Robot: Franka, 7 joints.
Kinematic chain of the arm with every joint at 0, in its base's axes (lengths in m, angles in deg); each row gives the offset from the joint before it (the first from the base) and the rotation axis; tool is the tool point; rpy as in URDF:
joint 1: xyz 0 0 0.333 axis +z
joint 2: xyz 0 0 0 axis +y
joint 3: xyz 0 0 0.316 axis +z
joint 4: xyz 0.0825 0 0 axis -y
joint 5: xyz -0.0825 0 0.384 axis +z
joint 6: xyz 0 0 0 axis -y
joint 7: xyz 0.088 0 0 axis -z
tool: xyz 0 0 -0.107 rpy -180 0 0
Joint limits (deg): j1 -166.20..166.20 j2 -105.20..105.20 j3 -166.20..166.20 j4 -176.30..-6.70 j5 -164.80..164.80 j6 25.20..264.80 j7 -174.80..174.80
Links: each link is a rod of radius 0.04 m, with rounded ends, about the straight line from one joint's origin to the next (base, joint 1, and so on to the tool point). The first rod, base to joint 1, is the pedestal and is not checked.
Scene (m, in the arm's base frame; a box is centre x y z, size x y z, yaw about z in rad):
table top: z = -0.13
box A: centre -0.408 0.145 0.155 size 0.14 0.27 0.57 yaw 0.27
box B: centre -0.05 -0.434 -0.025 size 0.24 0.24 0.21 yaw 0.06
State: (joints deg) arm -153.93 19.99 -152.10 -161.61 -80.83 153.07 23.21
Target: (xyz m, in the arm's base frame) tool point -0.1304 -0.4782 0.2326
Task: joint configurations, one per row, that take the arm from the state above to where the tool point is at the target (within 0.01 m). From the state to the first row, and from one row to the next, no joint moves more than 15 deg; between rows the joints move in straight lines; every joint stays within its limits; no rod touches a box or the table.
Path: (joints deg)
1: -141.09 13.99 -139.00 -166.51 -88.30 152.40 25.09
2: -128.26 7.99 -125.90 -171.40 -95.76 151.74 26.98
3: -115.42 1.99 -112.79 -176.30 -103.23 151.07 28.86
4: -105.75 -5.49 -103.36 -176.30 -100.09 161.97 39.02
5: -96.08 -12.97 -93.92 -176.30 -96.96 172.87 49.18
6: -86.41 -20.46 -84.49 -176.30 -93.82 183.77 59.34
7: -77.36 -6.85 -74.20 -162.82 -88.99 180.77 47.30
8: -68.31 6.75 -63.90 -149.35 -84.15 177.77 35.25
9: -59.26 20.36 -53.61 -135.87 -79.32 174.77 23.21

